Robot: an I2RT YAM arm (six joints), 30 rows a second.
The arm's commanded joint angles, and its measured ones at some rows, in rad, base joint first. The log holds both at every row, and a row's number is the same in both.
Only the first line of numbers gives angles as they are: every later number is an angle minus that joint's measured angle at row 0.
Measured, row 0:
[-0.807, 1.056, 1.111, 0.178, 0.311, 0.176]
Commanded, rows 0 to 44:
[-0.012, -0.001, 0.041, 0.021, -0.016, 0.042]
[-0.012, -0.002, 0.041, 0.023, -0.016, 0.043]
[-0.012, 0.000, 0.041, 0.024, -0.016, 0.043]
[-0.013, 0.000, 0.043, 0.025, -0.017, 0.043]
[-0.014, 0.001, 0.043, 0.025, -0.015, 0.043]
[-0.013, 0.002, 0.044, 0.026, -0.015, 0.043]
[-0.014, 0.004, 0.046, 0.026, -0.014, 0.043]
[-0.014, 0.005, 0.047, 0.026, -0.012, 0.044]
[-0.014, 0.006, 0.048, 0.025, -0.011, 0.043]
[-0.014, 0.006, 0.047, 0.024, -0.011, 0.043]
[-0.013, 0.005, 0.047, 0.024, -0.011, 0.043]
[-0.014, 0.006, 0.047, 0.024, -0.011, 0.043]
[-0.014, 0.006, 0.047, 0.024, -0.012, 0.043]
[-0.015, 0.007, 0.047, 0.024, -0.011, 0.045]
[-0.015, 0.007, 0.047, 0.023, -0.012, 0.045]
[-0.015, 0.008, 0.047, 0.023, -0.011, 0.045]
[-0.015, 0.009, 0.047, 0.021, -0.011, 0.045]
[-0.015, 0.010, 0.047, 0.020, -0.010, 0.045]
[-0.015, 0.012, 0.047, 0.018, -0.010, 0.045]
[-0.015, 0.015, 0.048, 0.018, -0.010, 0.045]
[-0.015, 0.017, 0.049, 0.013, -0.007, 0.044]
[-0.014, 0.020, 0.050, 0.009, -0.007, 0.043]
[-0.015, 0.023, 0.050, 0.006, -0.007, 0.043]
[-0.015, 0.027, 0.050, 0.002, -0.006, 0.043]
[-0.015, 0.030, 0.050, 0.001, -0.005, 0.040]
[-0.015, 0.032, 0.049, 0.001, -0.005, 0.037]
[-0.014, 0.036, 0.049, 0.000, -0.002, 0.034]
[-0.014, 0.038, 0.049, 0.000, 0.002, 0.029]
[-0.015, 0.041, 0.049, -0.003, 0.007, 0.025]
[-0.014, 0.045, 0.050, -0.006, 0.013, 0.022]
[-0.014, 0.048, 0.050, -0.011, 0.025, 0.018]
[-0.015, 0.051, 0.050, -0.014, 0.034, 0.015]
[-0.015, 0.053, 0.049, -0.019, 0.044, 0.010]
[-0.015, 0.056, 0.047, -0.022, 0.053, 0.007]
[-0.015, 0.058, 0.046, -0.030, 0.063, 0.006]
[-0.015, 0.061, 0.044, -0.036, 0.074, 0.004]
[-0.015, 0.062, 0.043, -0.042, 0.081, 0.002]
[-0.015, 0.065, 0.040, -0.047, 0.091, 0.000]
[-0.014, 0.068, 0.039, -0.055, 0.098, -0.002]
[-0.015, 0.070, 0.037, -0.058, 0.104, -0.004]
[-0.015, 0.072, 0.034, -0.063, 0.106, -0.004]
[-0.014, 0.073, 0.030, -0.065, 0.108, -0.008]
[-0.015, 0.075, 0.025, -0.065, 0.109, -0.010]
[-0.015, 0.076, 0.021, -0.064, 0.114, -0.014]
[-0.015, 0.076, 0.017, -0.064, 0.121, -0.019]
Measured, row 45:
[-0.001, 0.037, 0.022, 0.000, 0.048, -0.007]
